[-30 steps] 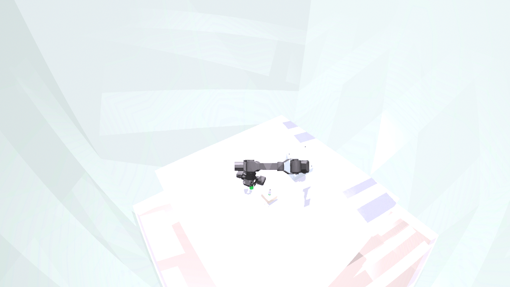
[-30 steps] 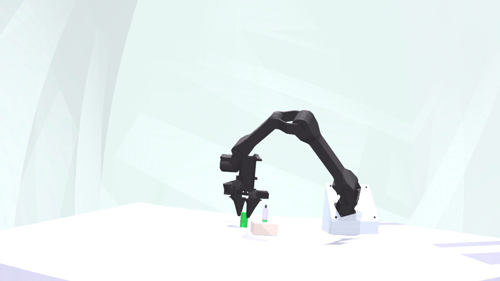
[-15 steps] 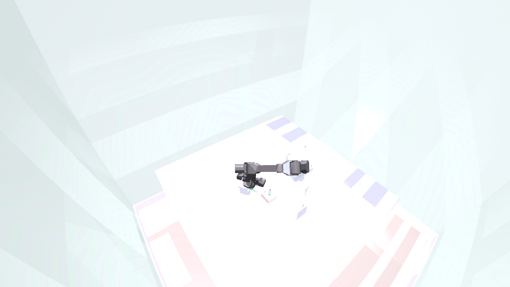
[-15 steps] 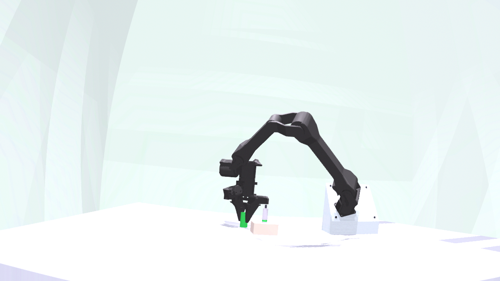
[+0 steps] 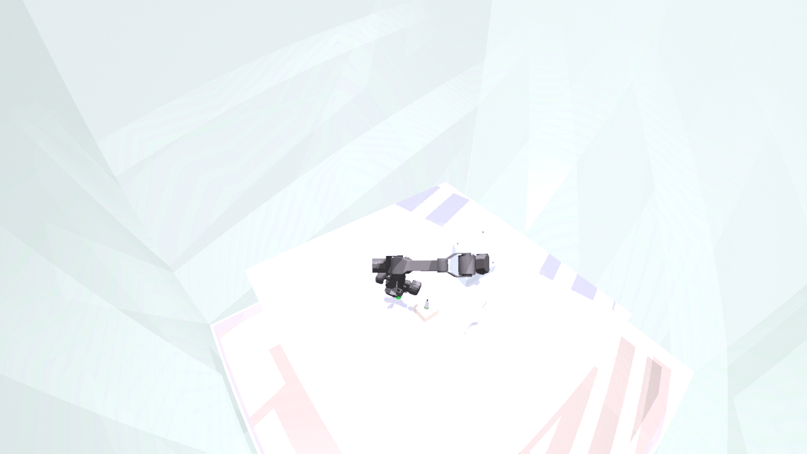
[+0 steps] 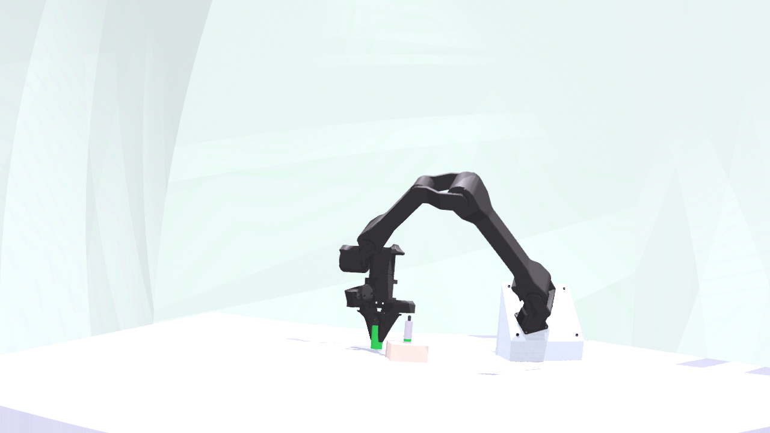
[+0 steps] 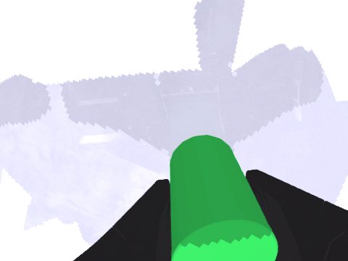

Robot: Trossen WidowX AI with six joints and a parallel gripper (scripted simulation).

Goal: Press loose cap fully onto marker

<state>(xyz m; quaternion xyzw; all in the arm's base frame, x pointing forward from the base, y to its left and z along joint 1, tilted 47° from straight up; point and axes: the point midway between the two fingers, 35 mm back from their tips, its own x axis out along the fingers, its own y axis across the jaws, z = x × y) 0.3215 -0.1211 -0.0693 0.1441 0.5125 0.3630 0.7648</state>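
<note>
My gripper tip is 3 cm past the marker, 13 cm to the right of it and 5 cm below it. Round my gripper tip: beige holder block: 3 cm behind, 13 cm to the left; then green cap: 1 cm above.
</note>
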